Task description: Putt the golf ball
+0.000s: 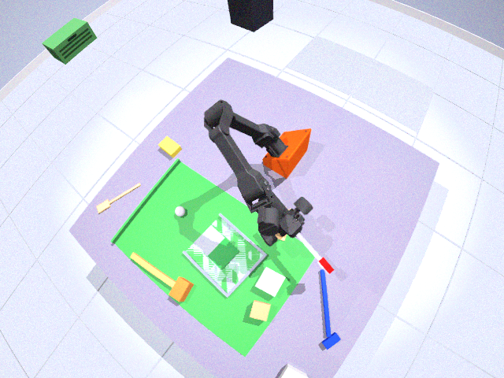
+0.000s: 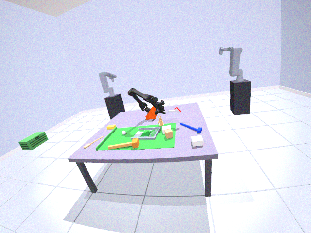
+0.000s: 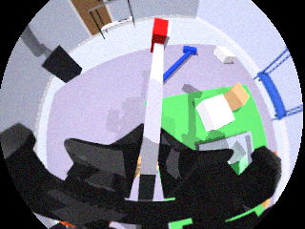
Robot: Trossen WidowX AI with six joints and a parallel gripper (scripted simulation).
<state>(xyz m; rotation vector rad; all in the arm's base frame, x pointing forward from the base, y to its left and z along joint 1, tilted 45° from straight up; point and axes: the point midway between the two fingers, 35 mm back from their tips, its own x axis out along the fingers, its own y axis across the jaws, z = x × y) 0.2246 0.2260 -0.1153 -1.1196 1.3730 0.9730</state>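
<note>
Now: gripper tip 3 cm to the right of the red putter, 3 cm below it and 2 cm short of it. From my gripper tip the other things lie so: blue hammer (26 cm to the left, 13 cm ahead, 11 cm below); then tan cube (28 cm ahead, 10 cm below, 7 cm to the left); then green mat (25 cm to the right, 25 cm ahead, 13 cm below).
</note>
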